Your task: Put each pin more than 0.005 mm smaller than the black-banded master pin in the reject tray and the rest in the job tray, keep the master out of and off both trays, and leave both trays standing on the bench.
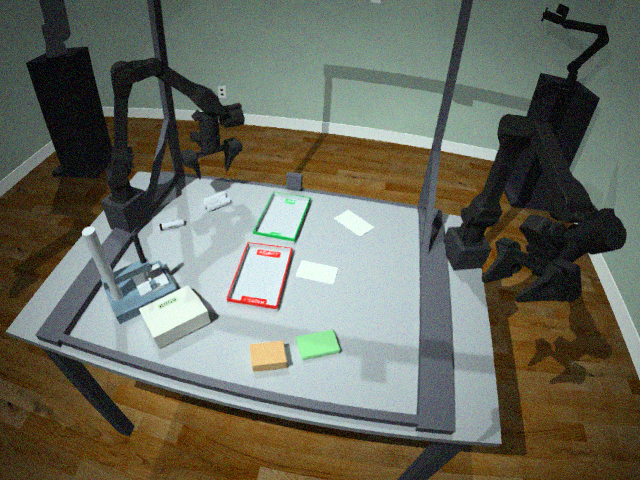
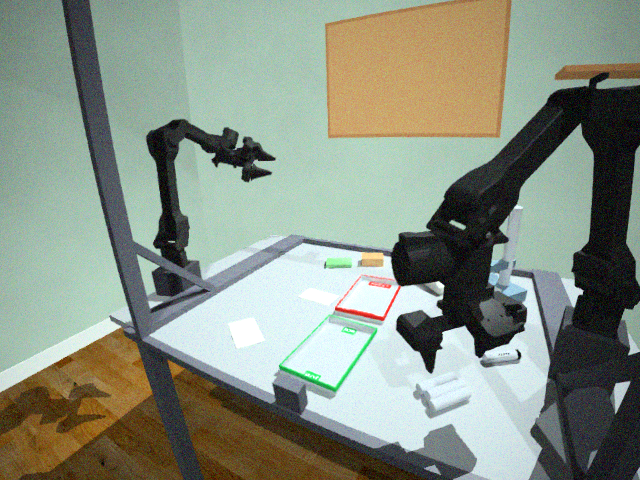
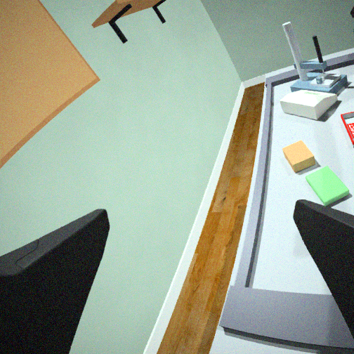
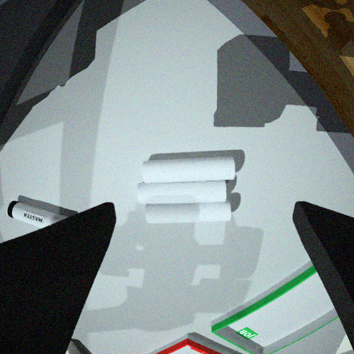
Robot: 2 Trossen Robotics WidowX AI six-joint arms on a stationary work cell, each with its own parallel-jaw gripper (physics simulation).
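Frame: origin at the left arm's base, x ahead, y right, z down, level; centimetres.
Seen in the pictures: left gripper, fingertip midpoint: [image 1: 498, 289] [image 2: 273, 166]; right gripper, fingertip midpoint: [image 1: 213, 174] [image 2: 454, 364]; left arm's base, link origin: [image 1: 469, 237]; right arm's base, link origin: [image 1: 122, 195] [image 2: 594, 324].
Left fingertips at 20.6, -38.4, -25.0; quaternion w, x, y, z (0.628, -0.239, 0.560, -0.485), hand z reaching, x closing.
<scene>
Pixels of each thing's top centre, then the offset from my left fingertips to it, as dx, dy, dz.
- master pin, top centre: [image 2: 502, 352] [image 1: 170, 221] +64.8, +59.0, +30.6
- green-rimmed job tray, top centre: [image 2: 332, 345] [image 1: 283, 213] +30.3, +60.2, +30.9
- red-rimmed reject tray, top centre: [image 1: 261, 271] [image 2: 371, 293] +37.7, +36.7, +30.9
- orange block, top centre: [image 1: 267, 352] [image 2: 372, 255] +37.2, +11.6, +29.8
- green block, top centre: [image 1: 318, 342] [image 2: 339, 260] +25.9, +14.1, +31.2
Three white pins [image 1: 217, 200] [image 2: 443, 391] [image 4: 182, 191] lie side by side on the bench. The master pin [image 1: 172, 224] [image 2: 500, 355] [image 4: 32, 216], with a black band at one end, lies apart on the bench. The green-rimmed job tray [image 1: 273, 237] [image 2: 305, 342] [image 4: 265, 299] and red-rimmed reject tray [image 1: 237, 272] [image 2: 359, 315] [image 3: 345, 125] [image 4: 187, 342] stand on the bench; no pin shows in either. My right gripper [image 1: 212, 173] [image 2: 454, 361] [image 4: 205, 211] is open and empty above the three pins. My left gripper [image 1: 501, 290] [image 2: 272, 165] [image 3: 202, 214] is open and empty, off the bench's side.
A blue gauge stand [image 1: 126, 310] [image 3: 305, 87] with a tall white column stands beside a white readout box [image 1: 174, 315] [image 3: 308, 104]. An orange block [image 1: 268, 356] [image 2: 372, 259] [image 3: 299, 156], a green block [image 1: 317, 344] [image 2: 338, 262] [image 3: 327, 185] and two paper sheets [image 1: 316, 272] [image 2: 246, 332] lie on the bench.
</scene>
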